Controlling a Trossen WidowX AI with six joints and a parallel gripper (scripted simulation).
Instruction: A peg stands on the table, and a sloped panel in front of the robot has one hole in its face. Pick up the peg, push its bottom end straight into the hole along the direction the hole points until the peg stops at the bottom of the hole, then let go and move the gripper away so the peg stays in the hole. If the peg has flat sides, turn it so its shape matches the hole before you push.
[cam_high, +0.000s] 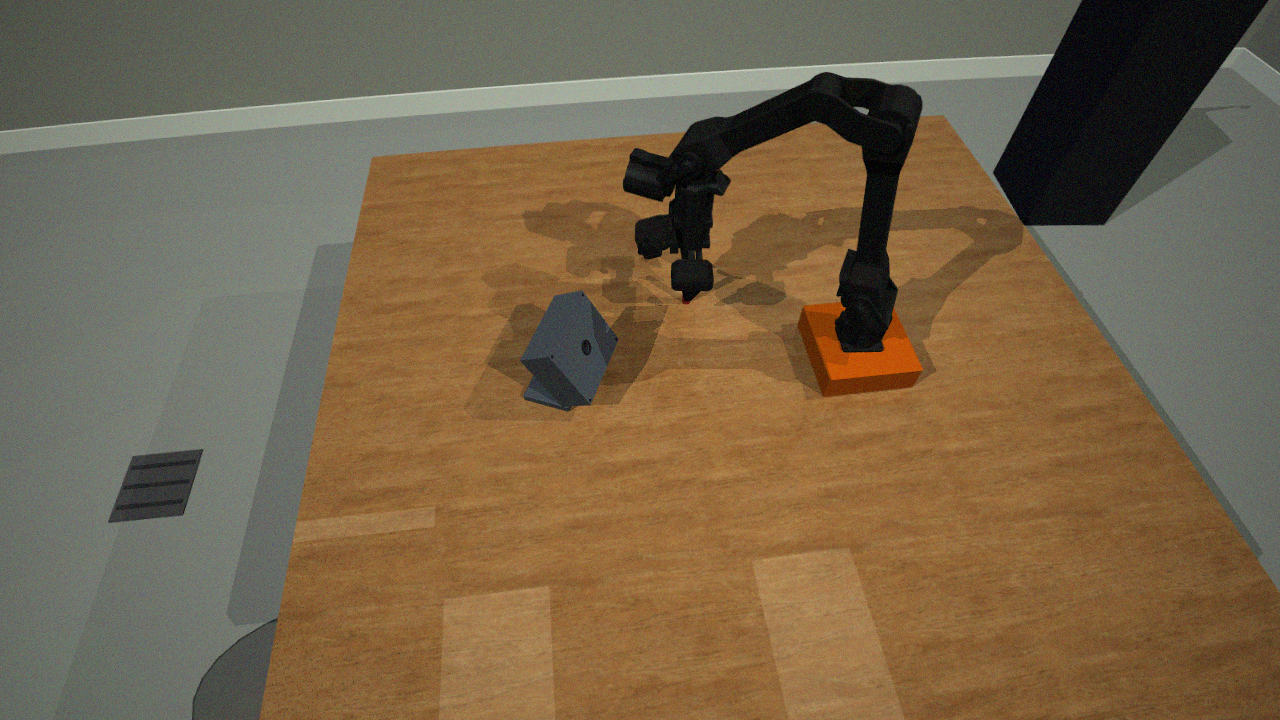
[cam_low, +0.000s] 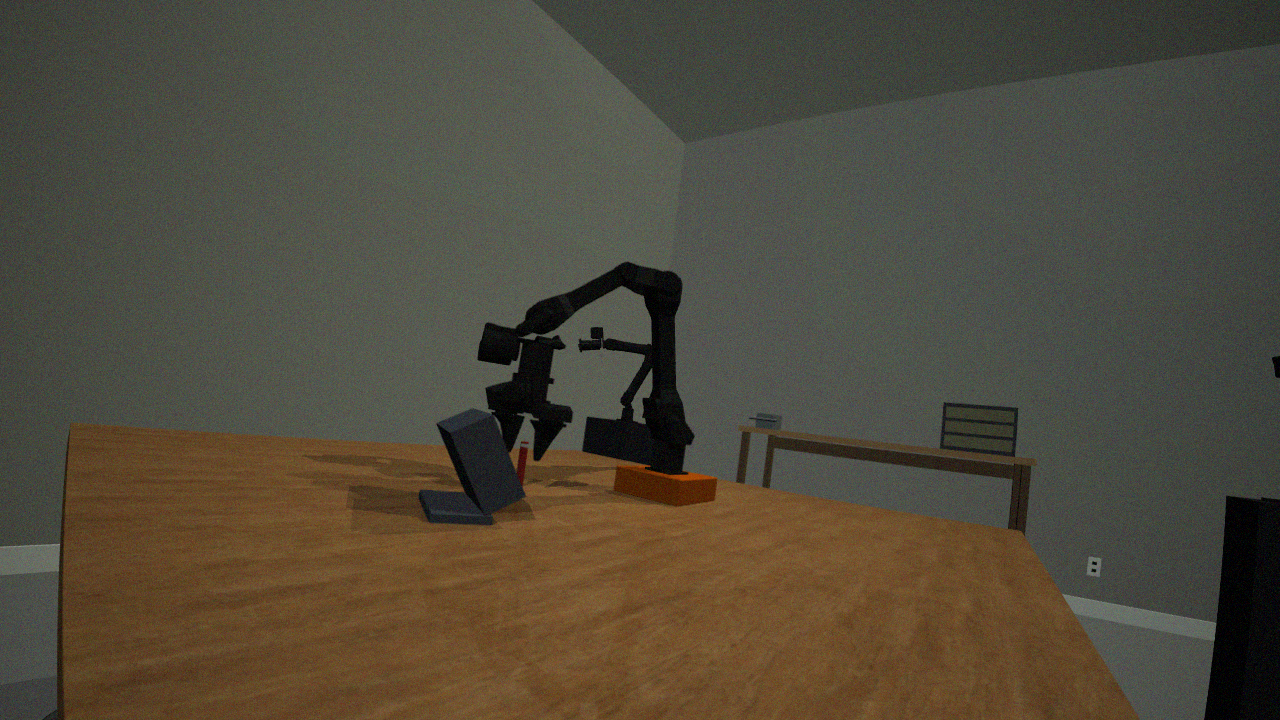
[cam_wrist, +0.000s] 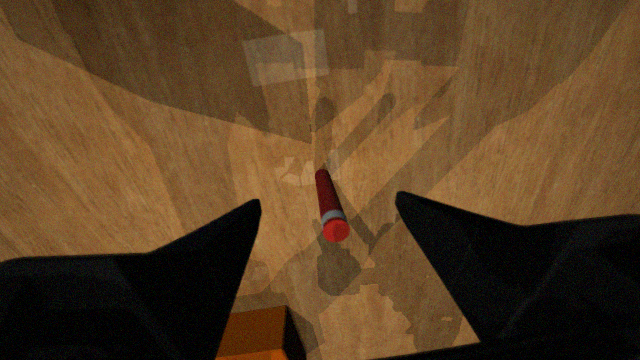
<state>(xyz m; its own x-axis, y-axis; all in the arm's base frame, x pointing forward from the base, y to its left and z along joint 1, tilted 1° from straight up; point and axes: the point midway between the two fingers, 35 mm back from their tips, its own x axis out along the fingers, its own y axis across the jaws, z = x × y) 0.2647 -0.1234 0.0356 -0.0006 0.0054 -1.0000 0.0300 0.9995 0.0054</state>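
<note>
Now: the red peg right at my gripper tip. Round my gripper tip: sloped panel 180 mm ahead, 160 mm to the left, 20 mm above; panel foot 210 mm ahead, 150 mm to the left, 50 mm below.
</note>
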